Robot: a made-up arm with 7 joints.
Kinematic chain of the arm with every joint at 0, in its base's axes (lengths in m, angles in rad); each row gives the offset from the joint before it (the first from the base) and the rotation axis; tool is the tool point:
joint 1: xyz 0 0 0.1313 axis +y
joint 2: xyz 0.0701 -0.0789 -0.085 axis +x
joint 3: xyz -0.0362 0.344 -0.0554 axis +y
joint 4: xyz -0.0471 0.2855 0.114 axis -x
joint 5: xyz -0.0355 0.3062 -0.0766 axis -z
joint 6: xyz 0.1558 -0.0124 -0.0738 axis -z
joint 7: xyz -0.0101 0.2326 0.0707 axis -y
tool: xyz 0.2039 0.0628 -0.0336
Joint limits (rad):
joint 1: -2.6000..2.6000
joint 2: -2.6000..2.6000
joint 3: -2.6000..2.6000
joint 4: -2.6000..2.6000
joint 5: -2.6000..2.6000
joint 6: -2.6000..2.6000
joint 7: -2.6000..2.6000
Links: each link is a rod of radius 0.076 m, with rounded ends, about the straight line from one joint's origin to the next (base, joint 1, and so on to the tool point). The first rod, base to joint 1, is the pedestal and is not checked.
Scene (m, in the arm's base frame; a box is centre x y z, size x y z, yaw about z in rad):
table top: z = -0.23
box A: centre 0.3 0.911 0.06 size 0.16 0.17 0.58 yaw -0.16
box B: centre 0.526 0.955 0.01 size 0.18 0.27 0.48 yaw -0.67
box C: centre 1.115 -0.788 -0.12 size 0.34 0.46 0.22 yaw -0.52
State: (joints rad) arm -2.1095 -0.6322 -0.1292 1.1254 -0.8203 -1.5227 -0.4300
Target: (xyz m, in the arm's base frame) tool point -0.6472 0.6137 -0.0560
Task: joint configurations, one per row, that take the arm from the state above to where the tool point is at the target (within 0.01 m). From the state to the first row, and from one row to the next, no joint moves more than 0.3 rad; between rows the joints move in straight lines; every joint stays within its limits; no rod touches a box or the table.
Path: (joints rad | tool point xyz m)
1: -2.0813 -0.4035 -0.3411 1.1879 -0.8470 -1.6073 -0.3094 | 0.6473 0.3100 0.3040
2: -2.0531 -0.1749 -0.5530 1.2504 -0.8736 -1.6919 -0.1889 | 0.5365 0.4195 0.2863
3: -2.0249 0.0538 -0.7649 1.3129 -0.9003 -1.7766 -0.0683 | 0.3981 0.5079 0.2567
4: -1.9966 0.2825 -0.9768 1.3754 -0.9270 -1.8612 0.0523 | 0.2370 0.5635 0.2187
5: -1.8243 0.5356 -0.9668 1.2007 -1.1167 -2.0626 0.2657 | -0.0242 0.5759 0.0808
6: -1.6520 0.7886 -0.9568 1.0259 -1.3065 -2.2641 0.4792 | -0.3114 0.4724 0.0840
7: -1.4796 1.0417 -0.9468 0.8511 -1.4962 -2.4655 0.6926 | -0.5440 0.2974 0.2173
8: -1.4586 1.0061 -0.6849 0.7528 -1.3462 -2.2482 0.5425 | -0.4764 0.3603 0.1413
9: -1.4376 0.9705 -0.4230 0.6544 -1.1962 -2.0310 0.3923 | -0.4504 0.4289 0.0588
10: -1.4166 0.9349 -0.1611 0.5561 -1.0462 -1.8137 0.2421 | -0.4769 0.4958 -0.0163
11: -1.3956 0.8993 0.1007 0.4578 -0.8962 -1.5964 0.0919 | -0.5502 0.5566 -0.0611
12: -1.3746 0.8637 0.3626 0.3594 -0.7462 -1.3791 -0.0583 | -0.6473 0.6137 -0.0560

